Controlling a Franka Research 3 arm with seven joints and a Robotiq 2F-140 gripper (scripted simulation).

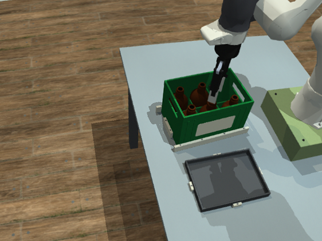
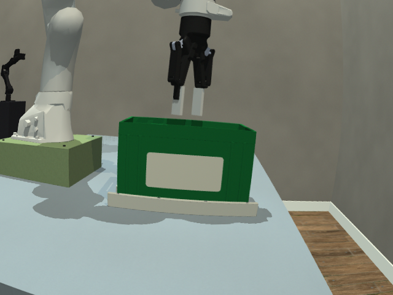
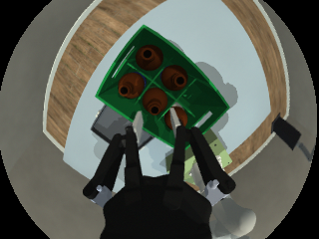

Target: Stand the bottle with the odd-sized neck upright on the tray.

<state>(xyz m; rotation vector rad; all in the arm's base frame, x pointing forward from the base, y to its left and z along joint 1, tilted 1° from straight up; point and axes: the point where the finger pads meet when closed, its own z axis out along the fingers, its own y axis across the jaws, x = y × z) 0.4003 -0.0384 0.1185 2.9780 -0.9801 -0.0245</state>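
Right now the green crate is 14 cm below my hand, 4 cm to the right of it and 1 cm ahead of it. Also, from my hand: dark tray: 23 cm to the left, 21 cm below, 1 cm behind; bottle: 13 cm below, 8 cm to the right, 2 cm ahead.
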